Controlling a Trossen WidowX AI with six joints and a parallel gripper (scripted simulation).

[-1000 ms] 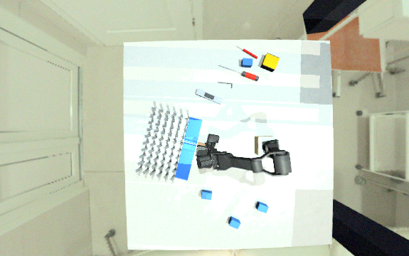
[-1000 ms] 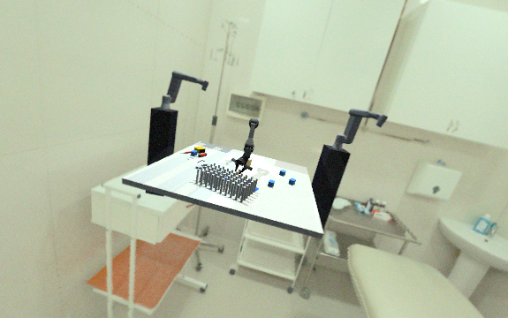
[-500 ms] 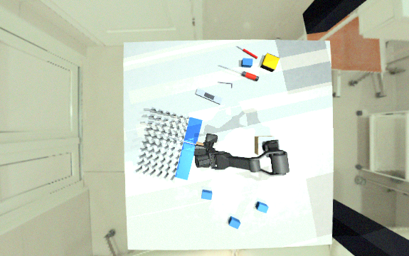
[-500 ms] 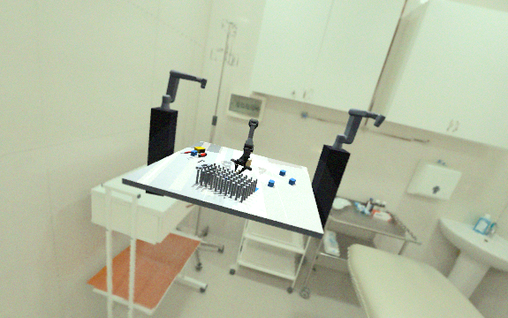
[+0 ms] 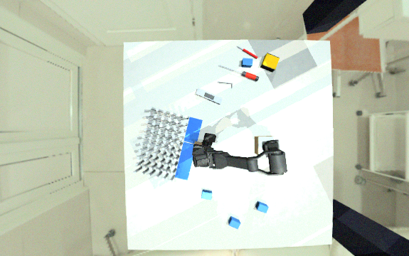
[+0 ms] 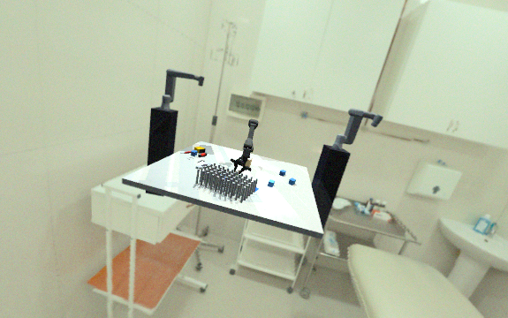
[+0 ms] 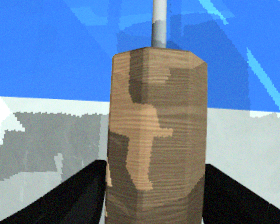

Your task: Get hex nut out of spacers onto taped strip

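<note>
The blue taped strip is 8 cm ahead of my gripper tip, 3 cm below it and 1 cm to the left of it. The rest, counted from my gripper tip: red pen-like tool: 53 cm to the right, 35 cm behind, 2 cm below; hook tool: 10 cm ahead, 4 cm to the right; grey flat tool: 28 cm to the right, 10 cm behind, 2 cm below.
</note>
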